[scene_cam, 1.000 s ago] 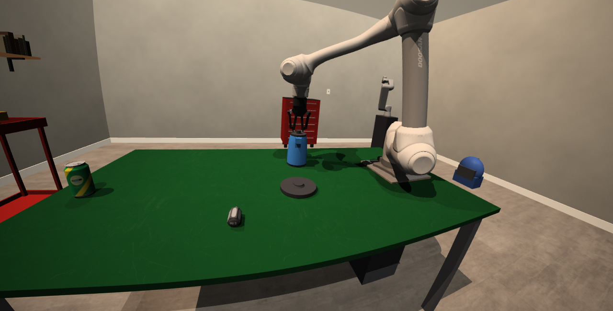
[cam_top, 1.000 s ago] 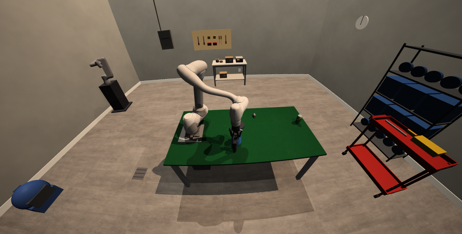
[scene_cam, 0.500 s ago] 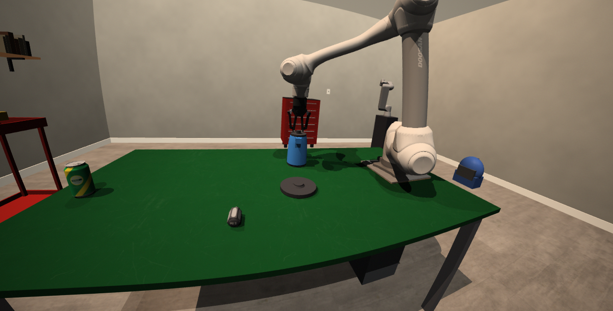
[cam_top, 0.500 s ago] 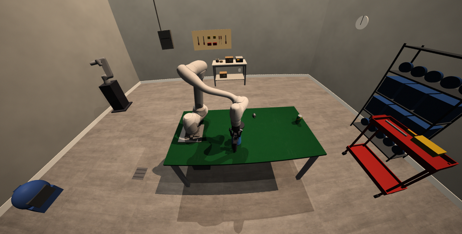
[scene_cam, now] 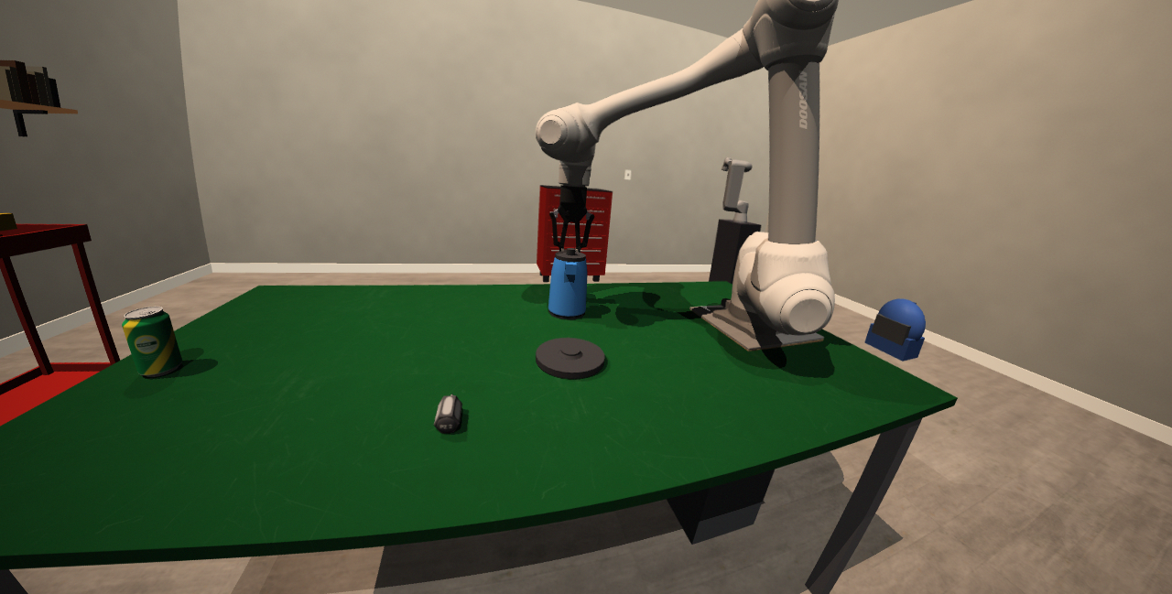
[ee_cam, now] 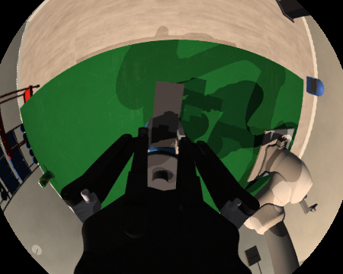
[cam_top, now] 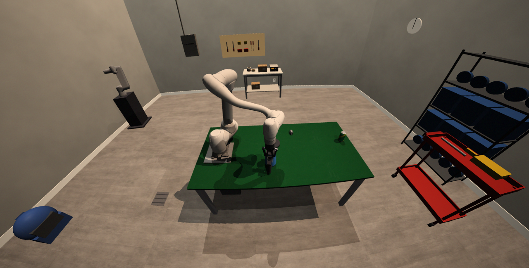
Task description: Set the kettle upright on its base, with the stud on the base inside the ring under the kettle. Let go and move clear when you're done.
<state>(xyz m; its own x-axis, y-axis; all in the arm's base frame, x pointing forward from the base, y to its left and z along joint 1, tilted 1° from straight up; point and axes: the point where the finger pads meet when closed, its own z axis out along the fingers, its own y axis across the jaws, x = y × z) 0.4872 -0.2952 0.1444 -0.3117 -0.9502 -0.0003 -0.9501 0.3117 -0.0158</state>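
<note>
The blue kettle lies 5 cm below my hand, 3 cm to the left of it and 1 cm ahead of it. The rest, counted from my hand: yellow can (91 cm ahead, 19 cm to the left, 8 cm below); then dark round base (31 cm to the left, 13 cm below, 10 cm ahead).
</note>
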